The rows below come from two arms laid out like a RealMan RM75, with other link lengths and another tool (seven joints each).
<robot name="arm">
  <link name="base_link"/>
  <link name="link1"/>
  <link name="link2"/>
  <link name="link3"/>
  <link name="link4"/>
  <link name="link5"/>
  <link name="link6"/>
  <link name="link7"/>
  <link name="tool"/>
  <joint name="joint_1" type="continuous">
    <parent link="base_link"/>
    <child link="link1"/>
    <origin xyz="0 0 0.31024"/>
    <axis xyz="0 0 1"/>
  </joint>
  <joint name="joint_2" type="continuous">
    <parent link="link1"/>
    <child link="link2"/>
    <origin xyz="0 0 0"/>
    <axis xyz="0 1 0"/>
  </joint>
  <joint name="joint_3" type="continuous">
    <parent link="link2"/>
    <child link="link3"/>
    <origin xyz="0 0 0.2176"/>
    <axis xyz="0 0 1"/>
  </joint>
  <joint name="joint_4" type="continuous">
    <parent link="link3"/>
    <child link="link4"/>
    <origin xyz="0 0 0"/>
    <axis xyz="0 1 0"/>
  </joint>
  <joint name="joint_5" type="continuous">
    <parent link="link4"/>
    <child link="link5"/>
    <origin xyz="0 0 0.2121"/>
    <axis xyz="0 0 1"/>
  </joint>
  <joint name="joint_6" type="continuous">
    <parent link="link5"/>
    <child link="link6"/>
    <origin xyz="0 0 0"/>
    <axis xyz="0 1 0"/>
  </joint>
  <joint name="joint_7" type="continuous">
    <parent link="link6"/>
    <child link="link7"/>
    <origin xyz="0 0 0.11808"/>
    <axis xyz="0 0 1"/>
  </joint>
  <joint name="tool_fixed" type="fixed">
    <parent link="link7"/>
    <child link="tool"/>
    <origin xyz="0.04 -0.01 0.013" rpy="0 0.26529 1.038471"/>
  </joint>
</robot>
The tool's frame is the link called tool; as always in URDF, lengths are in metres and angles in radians. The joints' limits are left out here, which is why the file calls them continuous.
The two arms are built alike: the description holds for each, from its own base.
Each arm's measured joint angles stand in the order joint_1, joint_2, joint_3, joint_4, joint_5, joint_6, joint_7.
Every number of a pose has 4 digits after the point. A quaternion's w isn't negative.
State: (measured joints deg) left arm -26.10 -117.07 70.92 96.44 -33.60 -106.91 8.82; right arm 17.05 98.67 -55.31 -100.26 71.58 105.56 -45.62
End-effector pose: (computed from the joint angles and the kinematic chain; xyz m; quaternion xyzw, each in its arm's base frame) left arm -0.1453 0.3345 0.1736 -0.9870 -0.0528 0.0869 0.1247; right arm 0.1901 0.2635 0.2811 -0.7168 0.6912 0.0067 0.0912
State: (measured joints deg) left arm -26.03 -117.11 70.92 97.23 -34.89 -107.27 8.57; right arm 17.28 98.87 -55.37 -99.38 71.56 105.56 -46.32
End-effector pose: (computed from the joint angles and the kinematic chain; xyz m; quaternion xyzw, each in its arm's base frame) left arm -0.1406 0.3329 0.1734 -0.9883 -0.0481 0.0773 0.1223; right arm 0.1915 0.2649 0.2794 -0.7181 0.6906 0.0063 0.0865
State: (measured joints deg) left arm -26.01 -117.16 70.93 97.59 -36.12 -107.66 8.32; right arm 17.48 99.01 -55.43 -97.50 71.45 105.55 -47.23
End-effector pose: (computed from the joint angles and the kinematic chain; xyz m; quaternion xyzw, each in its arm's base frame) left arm -0.1373 0.3314 0.1723 -0.9897 -0.0461 0.0684 0.1173; right arm 0.1963 0.2665 0.2772 -0.7152 0.6945 0.0057 0.0784
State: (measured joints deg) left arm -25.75 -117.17 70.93 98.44 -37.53 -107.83 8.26; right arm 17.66 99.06 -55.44 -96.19 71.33 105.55 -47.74
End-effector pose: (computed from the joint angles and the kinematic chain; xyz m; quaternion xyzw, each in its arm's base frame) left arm -0.1331 0.3295 0.1725 -0.9908 -0.0399 0.0582 0.1154; right arm 0.1995 0.2676 0.2759 -0.7126 0.6978 0.0054 0.0733
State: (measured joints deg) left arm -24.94 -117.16 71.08 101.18 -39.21 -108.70 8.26; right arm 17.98 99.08 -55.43 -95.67 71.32 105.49 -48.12
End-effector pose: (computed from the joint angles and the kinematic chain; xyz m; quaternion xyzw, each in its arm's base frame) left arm -0.1252 0.3240 0.1755 -0.9918 -0.0250 0.0492 0.1151; right arm 0.1995 0.2691 0.2755 -0.7142 0.6963 0.0058 0.0716
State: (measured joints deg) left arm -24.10 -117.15 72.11 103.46 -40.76 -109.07 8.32; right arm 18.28 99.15 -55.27 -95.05 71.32 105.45 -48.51
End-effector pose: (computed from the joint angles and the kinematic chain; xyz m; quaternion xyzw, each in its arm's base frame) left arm -0.1173 0.3184 0.1745 -0.9930 -0.0076 0.0427 0.1103; right arm 0.2000 0.2705 0.2751 -0.7150 0.6956 0.0074 0.0695
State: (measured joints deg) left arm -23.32 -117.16 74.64 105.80 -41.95 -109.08 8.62; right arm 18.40 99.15 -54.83 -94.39 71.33 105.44 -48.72
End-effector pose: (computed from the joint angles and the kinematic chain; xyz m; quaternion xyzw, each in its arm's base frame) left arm -0.1067 0.3118 0.1684 -0.9941 0.0198 0.0415 0.0982; right arm 0.2016 0.2711 0.2760 -0.7132 0.6976 0.0109 0.0684
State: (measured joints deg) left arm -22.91 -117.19 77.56 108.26 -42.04 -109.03 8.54; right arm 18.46 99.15 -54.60 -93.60 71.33 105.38 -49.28
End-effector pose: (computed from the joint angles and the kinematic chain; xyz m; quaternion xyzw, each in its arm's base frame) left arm -0.0955 0.3055 0.1621 -0.9938 0.0472 0.0474 0.0892; right arm 0.2038 0.2719 0.2761 -0.7126 0.6983 0.0126 0.0666
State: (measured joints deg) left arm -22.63 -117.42 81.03 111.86 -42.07 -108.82 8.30; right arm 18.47 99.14 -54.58 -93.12 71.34 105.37 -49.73
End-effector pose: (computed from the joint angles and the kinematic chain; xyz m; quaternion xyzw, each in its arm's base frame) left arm -0.0786 0.2967 0.1553 -0.9916 0.0857 0.0506 0.0824; right arm 0.2052 0.2722 0.2758 -0.7130 0.6981 0.0122 0.0652
